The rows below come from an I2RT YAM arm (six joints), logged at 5 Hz.
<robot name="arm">
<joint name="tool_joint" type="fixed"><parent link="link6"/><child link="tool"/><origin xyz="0 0 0" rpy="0 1.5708 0"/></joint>
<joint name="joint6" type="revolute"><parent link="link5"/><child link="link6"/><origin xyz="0.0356 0 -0.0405" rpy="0 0 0"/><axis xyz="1 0 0"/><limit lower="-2.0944" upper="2.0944"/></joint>
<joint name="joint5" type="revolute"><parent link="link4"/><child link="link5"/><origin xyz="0.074 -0.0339 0.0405" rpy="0 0 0"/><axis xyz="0 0 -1"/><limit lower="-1.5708" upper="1.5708"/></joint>
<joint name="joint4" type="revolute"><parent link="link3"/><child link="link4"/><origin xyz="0.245 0.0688 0.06" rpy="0 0 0"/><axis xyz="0 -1 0"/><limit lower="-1.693" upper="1.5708"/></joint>
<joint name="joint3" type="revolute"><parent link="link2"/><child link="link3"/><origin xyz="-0.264 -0.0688 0" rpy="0 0 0"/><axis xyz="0 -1 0"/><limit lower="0" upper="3.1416"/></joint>
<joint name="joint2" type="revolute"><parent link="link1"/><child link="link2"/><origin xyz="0.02 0.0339 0.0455" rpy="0 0 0"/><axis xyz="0 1 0"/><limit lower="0" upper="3.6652"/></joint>
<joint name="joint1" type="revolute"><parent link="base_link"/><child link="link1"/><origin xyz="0 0 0.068" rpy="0 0 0"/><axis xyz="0 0 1"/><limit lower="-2.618" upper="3.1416"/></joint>
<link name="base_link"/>
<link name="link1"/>
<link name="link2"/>
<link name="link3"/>
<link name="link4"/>
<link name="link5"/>
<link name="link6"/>
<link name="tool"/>
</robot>
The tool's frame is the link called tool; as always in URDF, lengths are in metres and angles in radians.
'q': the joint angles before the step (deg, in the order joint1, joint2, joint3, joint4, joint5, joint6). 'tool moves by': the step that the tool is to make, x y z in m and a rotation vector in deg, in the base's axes. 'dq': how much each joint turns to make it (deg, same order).
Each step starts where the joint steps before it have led.
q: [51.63, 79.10, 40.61, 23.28, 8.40, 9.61]
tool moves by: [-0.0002, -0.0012, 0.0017, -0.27, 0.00, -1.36]
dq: [0.05, -0.43, 0.19, -0.87, 1.41, 0.21]
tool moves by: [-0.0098, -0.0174, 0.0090, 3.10, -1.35, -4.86]
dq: [-0.08, -5.51, -3.09, 0.43, 4.42, 2.04]
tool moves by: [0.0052, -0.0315, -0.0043, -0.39, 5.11, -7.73]
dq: [-4.91, -4.92, -2.05, -7.65, 1.80, 4.37]
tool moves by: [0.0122, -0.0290, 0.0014, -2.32, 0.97, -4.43]
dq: [-6.77, -2.91, -0.51, -4.24, -1.90, -1.77]
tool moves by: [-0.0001, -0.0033, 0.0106, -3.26, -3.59, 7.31]
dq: [-1.52, -1.63, 0.79, -0.31, -6.90, -7.43]
